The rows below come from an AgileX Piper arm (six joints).
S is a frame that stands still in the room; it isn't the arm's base.
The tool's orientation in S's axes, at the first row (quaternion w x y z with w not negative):
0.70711 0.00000 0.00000 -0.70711
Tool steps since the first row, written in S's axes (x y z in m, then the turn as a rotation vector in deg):
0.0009 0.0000 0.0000 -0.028 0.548 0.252
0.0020 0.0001 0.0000 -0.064 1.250 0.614
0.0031 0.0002 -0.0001 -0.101 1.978 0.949
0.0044 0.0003 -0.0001 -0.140 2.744 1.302
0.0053 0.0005 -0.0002 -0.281 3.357 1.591
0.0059 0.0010 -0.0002 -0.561 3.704 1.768
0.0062 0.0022 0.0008 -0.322 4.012 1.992
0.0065 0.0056 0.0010 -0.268 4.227 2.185
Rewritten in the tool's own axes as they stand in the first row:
0.0000 0.0009 0.0000 -0.548 -0.028 0.252
-0.0001 0.0020 0.0000 -1.250 -0.064 0.614
-0.0002 0.0031 -0.0001 -1.978 -0.101 0.949
-0.0003 0.0044 -0.0001 -2.744 -0.140 1.302
-0.0005 0.0053 -0.0002 -3.357 -0.281 1.591
-0.0010 0.0059 -0.0002 -3.704 -0.561 1.768
-0.0022 0.0062 0.0008 -4.012 -0.322 1.992
-0.0056 0.0065 0.0010 -4.227 -0.268 2.185

